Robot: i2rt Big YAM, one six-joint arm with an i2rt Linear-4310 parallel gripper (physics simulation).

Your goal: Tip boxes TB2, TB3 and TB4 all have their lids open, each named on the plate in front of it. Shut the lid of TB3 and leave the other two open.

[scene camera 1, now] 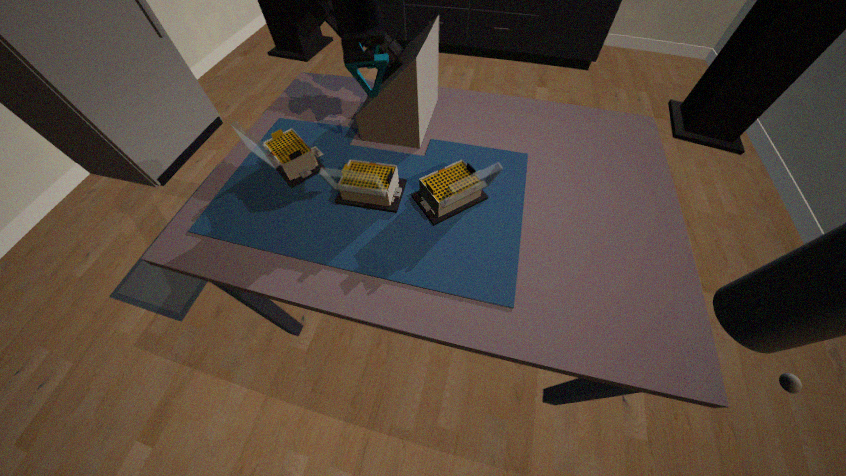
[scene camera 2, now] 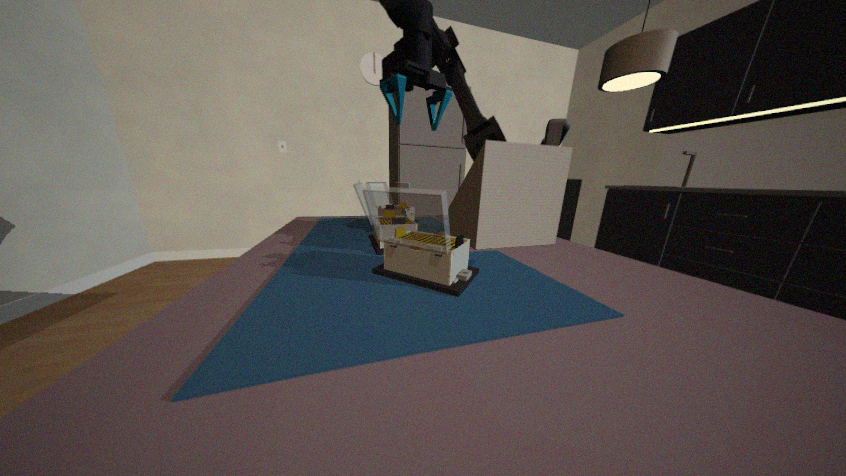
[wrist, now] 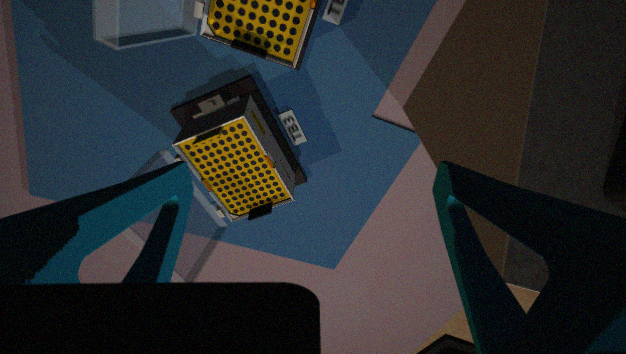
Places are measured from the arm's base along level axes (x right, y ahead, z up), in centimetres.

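Where they show: gripper, between the fingertips: (scene camera 1: 372, 81) (scene camera 2: 417, 127) (wrist: 313, 175); arm's base, origin of its link: (scene camera 1: 396, 65) (scene camera 2: 503, 180).
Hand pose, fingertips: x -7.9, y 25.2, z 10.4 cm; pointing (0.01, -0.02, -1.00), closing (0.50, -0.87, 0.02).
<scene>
Each offset is from my fingertips to the top centre of the thing. "spot": to the spot under its first point. Level surfaces: height alone.
TB3 (scene camera 1: 291, 155) (wrist: 235, 170) is the left box in scene camera 1, white with a yellow perforated top. Its clear lid (scene camera 1: 253, 145) (wrist: 206, 245) stands open on the side away from its nameplate @[spot: dy -4.2, dx -11.0, dz -26.3 cm] (wrist: 292, 127). TB2 (scene camera 1: 369, 182) (wrist: 260, 27), the middle box, has its lid @[spot: dy +11.2, dx -4.1, dz -16.4 cm] (wrist: 145, 22) open; its plate @[spot: dy -1.9, dx +2.3, dz -26.3 cm] (wrist: 334, 11) is partly cut off. The right box (scene camera 1: 452, 192) (scene camera 2: 418, 263), by elimination TB4, has its lid @[dy +3.8, dx -21.8, dz -11.1 cm] (scene camera 1: 492, 172) (scene camera 2: 408, 210) open; its plate is unreadable. My gripper (scene camera 1: 371, 82) (scene camera 2: 417, 125) (wrist: 313, 175) is open and empty, high above the table, touching no box.
A tall wedge-shaped panel block (scene camera 1: 427, 88) (scene camera 2: 523, 195) stands behind the boxes, close beside the arm. The boxes stand on a blue mat @[dz -26.5 cm] (scene camera 1: 461, 260) (scene camera 2: 354, 331) on the pinkish table @[dz -26.8 cm] (scene camera 1: 603, 236) (scene camera 2: 425, 414). A pendant lamp (scene camera 2: 638, 59) hangs at upper right.
</scene>
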